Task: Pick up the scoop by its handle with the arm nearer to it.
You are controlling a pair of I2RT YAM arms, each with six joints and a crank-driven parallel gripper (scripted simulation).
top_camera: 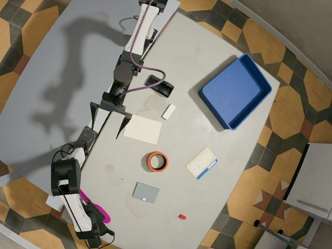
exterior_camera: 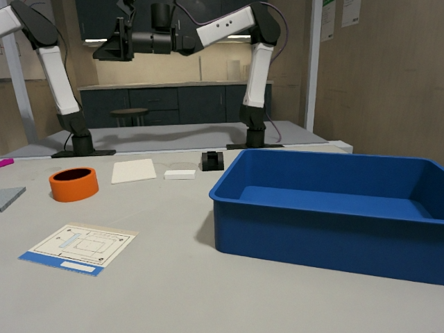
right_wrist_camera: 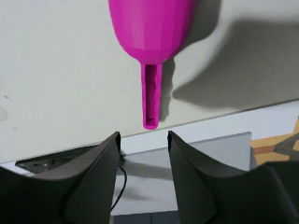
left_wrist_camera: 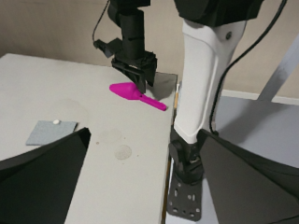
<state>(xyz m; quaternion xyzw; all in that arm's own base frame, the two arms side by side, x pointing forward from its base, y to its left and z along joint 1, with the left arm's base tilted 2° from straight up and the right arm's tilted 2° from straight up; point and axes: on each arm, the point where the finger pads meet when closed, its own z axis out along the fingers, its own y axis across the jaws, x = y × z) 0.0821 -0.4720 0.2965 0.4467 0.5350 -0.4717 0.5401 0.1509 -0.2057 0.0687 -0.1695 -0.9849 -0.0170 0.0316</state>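
Note:
Right now the magenta scoop is 40 mm below my right hand, 40 mm ahead of it and 20 mm to the right of it. Round my right hand: grey-blue pad 230 mm ahead, 170 mm to the left, 60 mm below; then red piece 450 mm ahead, 130 mm to the left, 60 mm below; then cream sheet 430 mm to the left, 80 mm ahead, 60 mm below.

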